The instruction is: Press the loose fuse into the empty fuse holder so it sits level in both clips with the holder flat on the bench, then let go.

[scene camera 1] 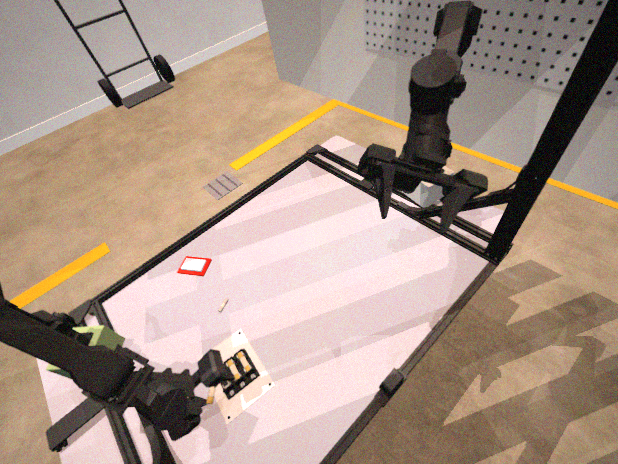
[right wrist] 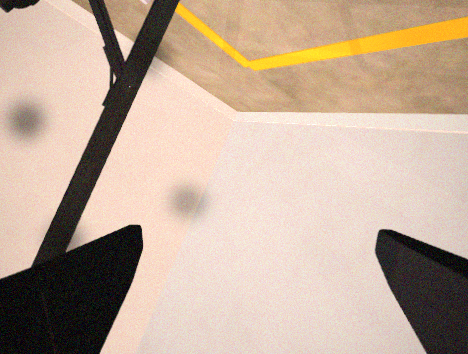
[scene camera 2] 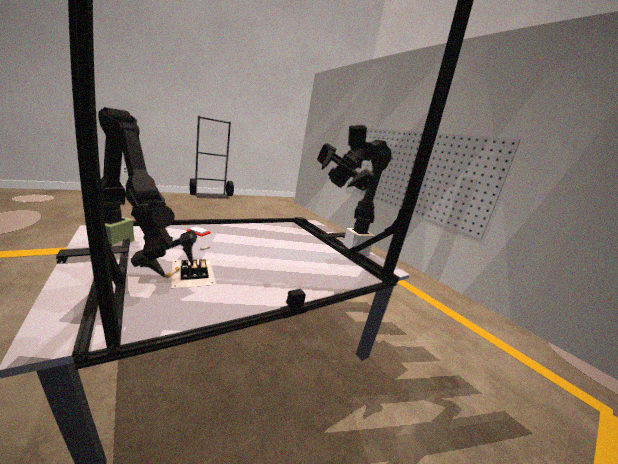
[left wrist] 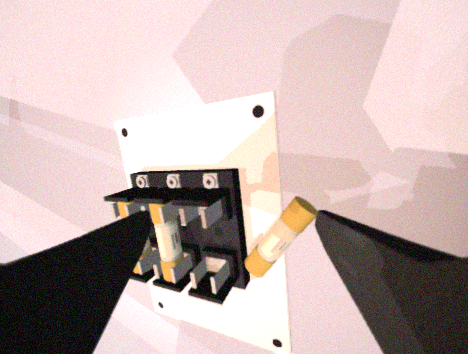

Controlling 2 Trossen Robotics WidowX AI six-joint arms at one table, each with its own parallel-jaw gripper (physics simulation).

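Frame: origin at the left arm's base, x back, y left, z down, level; centimetres.
Where they show: left gripper, fingertip midpoint: (scene camera 1: 220,389) (scene camera 2: 179,270) (left wrist: 234,218); right gripper, fingertip midpoint: (scene camera 1: 413,226) (right wrist: 259,238) (scene camera 2: 335,176); left arm's base, link origin: (scene camera 2: 111,220); right arm's base, link origin: (scene camera 2: 360,231).
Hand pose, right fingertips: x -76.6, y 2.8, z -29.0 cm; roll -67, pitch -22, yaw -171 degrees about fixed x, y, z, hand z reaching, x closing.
Observation:
Each offset is from my right fingertips to the top centre of the thing. "spot": to the spot under its first point.
The black fuse holder (scene camera 1: 250,378) (scene camera 2: 194,275) (left wrist: 239,225) stands on a cream plate @(spot: dx +32.3, dy -9.7, dz +37.6 cm) (scene camera 1: 262,377) (left wrist: 200,135) on the bench. Two of its slots hold fuses; the clips at the right in the left wrist view are empty. The loose fuse @(dx +43.8, dy -12.2, dz +36.1 cm) (scene camera 1: 211,395) (scene camera 2: 172,272) (left wrist: 280,239), cream with gold caps, lies tilted beside the empty slot, its wider-looking end beside the right-hand fingertip in that view; contact is unclear. My left gripper (left wrist: 234,218) is open above the holder, its fingertips either side of the clips and fuse. My right gripper (scene camera 1: 414,224) (right wrist: 259,238) is open and empty, far off.
A small pale stick @(dx +45.2, dy +9.3, dz +36.7 cm) (scene camera 1: 223,305) (scene camera 2: 205,248) and a red-edged card @(spot: dx +60.4, dy +21.4, dz +37.3 cm) (scene camera 1: 182,272) lie on the bench beyond the holder. A green block (scene camera 1: 107,337) (scene camera 2: 120,231) stands by the left arm's base. A black frame (scene camera 1: 202,227) borders the bench, with uprights.

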